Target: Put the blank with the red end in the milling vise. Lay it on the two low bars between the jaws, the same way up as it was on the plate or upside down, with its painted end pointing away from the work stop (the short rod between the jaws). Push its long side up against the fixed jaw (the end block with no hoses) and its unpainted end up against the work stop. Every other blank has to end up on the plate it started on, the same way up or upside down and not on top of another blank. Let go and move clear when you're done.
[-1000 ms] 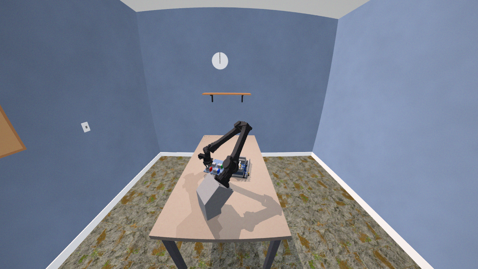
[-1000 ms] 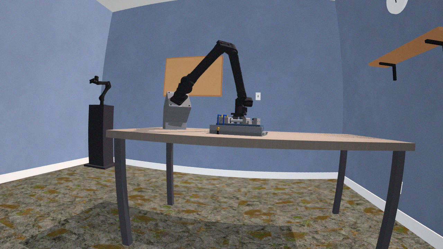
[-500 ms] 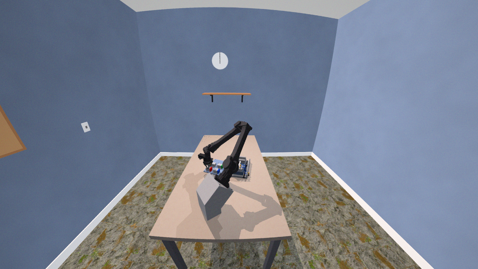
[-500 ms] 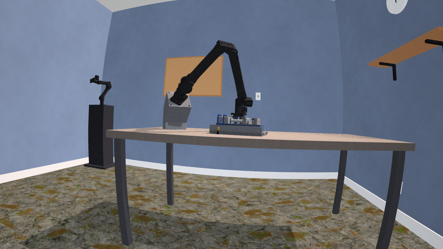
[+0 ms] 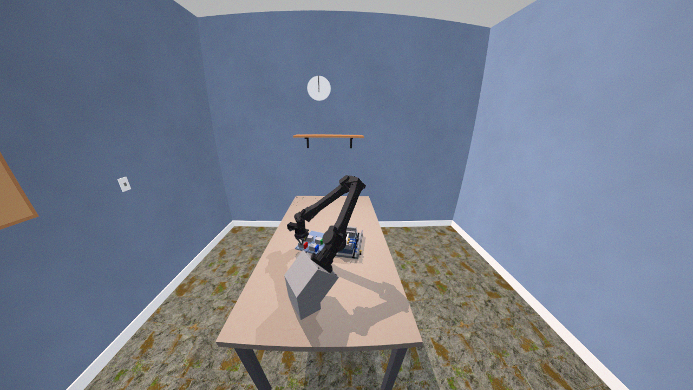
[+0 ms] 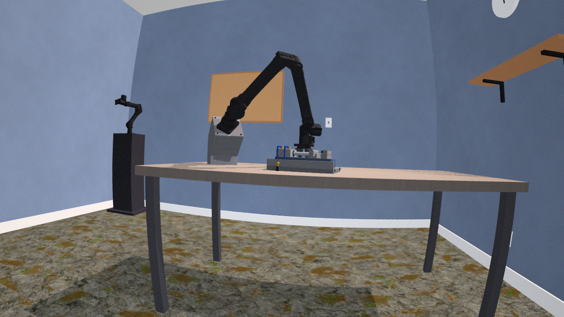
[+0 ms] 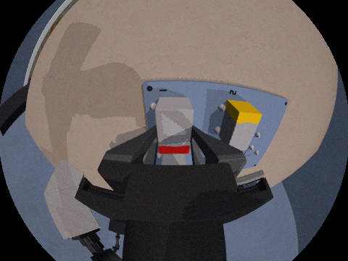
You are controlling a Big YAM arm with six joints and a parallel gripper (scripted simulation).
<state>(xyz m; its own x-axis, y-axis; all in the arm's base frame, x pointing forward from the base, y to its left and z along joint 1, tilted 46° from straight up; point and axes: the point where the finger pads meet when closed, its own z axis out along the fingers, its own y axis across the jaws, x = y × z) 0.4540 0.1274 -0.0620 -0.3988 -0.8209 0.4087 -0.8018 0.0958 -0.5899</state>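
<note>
The work stop is 90 mm ahead of my hand, 310 mm to the right of it and 50 mm above it. From my hand the other things lie so: blue-ended blank 40 mm behind, 80 mm to the right, 20 mm below; then yellow-ended blank 80 mm ahead, 40 mm to the right, 20 mm below; then blue plate 60 mm ahead, 80 mm to the right, 40 mm below.
</note>
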